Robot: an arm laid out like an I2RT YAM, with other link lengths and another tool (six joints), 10 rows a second.
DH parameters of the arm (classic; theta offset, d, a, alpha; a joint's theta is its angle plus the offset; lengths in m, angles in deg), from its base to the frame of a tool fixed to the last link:
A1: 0 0.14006 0.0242 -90
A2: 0 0 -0.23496 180
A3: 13.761 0 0.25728 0
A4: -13.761 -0.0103 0.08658 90
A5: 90 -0.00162 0 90
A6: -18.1 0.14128 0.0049 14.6
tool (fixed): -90 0.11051 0 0
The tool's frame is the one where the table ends.
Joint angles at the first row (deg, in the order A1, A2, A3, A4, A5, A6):
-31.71 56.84 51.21 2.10 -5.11 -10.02
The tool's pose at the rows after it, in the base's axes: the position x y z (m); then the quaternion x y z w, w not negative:
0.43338 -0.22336 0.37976 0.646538 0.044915 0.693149 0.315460
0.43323 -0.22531 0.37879 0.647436 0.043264 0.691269 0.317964
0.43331 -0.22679 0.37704 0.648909 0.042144 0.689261 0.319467
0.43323 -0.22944 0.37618 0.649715 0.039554 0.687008 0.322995
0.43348 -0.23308 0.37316 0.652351 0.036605 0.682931 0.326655
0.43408 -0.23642 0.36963 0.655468 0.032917 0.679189 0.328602
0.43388 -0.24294 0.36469 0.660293 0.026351 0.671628 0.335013
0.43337 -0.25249 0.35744 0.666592 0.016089 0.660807 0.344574
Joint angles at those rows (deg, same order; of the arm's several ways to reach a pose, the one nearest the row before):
-31.71 57.13 51.27 2.18 -4.30 -10.28
-31.73 57.30 51.28 2.23 -3.91 -10.36
-31.73 57.47 51.24 2.24 -3.62 -10.44
-31.70 57.75 51.31 2.37 -3.04 -10.49
-31.72 58.22 51.34 2.45 -2.37 -10.61
-31.72 58.74 51.41 2.46 -1.79 -10.56
-31.73 59.50 51.60 2.37 -0.49 -10.64
-31.71 60.65 51.77 2.44 1.49 -10.66

